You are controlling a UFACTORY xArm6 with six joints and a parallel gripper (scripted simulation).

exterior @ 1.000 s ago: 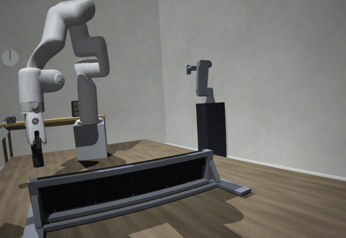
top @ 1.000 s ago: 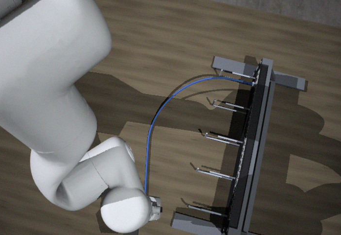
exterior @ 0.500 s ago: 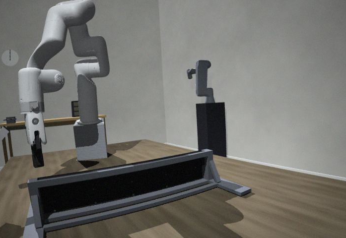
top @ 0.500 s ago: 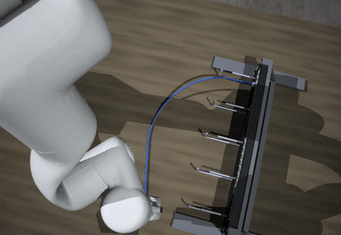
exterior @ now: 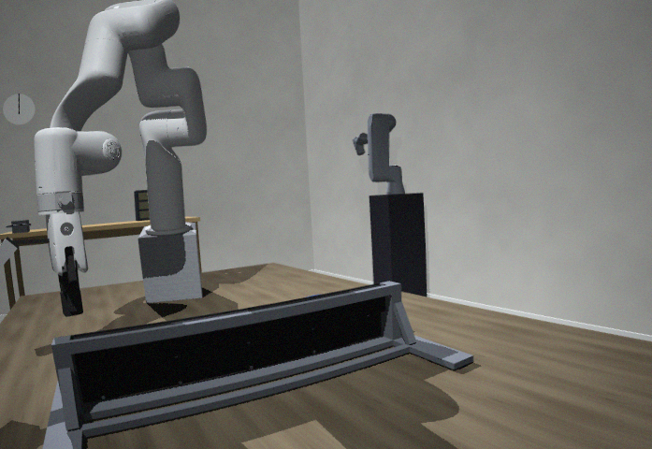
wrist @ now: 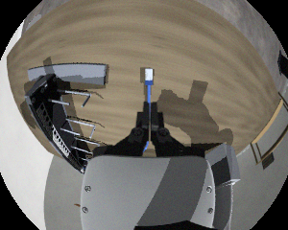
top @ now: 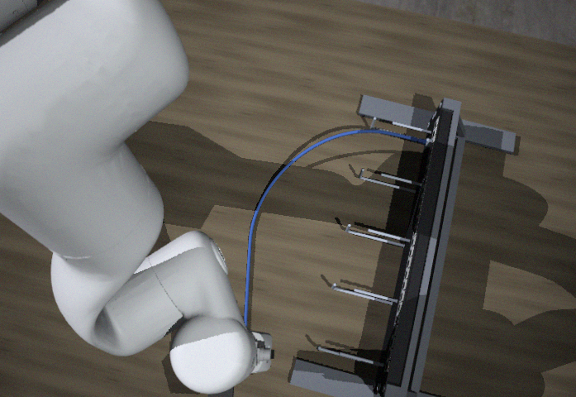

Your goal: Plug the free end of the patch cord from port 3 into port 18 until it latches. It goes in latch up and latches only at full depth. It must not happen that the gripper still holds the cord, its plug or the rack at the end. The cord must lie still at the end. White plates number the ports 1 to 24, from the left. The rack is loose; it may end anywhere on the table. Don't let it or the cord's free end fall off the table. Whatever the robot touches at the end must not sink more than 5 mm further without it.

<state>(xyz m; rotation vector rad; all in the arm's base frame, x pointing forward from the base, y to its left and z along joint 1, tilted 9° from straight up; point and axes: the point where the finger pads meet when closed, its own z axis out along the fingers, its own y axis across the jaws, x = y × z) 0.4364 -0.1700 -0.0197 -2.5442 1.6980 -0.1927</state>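
Right now the plug is 10 mm ahead of my hand, 20 mm to the right of it and 90 mm below it.
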